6 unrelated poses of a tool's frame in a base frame.
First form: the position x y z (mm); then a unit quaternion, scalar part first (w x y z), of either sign.
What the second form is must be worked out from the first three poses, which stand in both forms.
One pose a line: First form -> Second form
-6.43 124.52 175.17 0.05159 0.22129 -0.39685 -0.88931 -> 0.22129 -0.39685 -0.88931 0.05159 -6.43 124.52 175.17
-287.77 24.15 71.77 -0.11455 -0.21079 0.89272 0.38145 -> 0.21079 -0.89272 -0.38145 0.11455 -287.77 24.15 71.77
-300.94 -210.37 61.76 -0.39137 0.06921 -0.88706 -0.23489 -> -0.06921 0.88706 0.23489 0.39137 -300.94 -210.37 61.76
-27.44 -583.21 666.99 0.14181 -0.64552 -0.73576 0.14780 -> -0.64552 -0.73576 0.14780 0.14181 -27.44 -583.21 666.99
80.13 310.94 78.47 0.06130 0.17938 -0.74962 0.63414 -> 0.17938 -0.74962 0.63414 0.06130 80.13 310.94 78.47
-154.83 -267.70 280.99 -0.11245 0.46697 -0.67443 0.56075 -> -0.46697 0.67443 -0.56075 0.11245 -154.83 -267.70 280.99
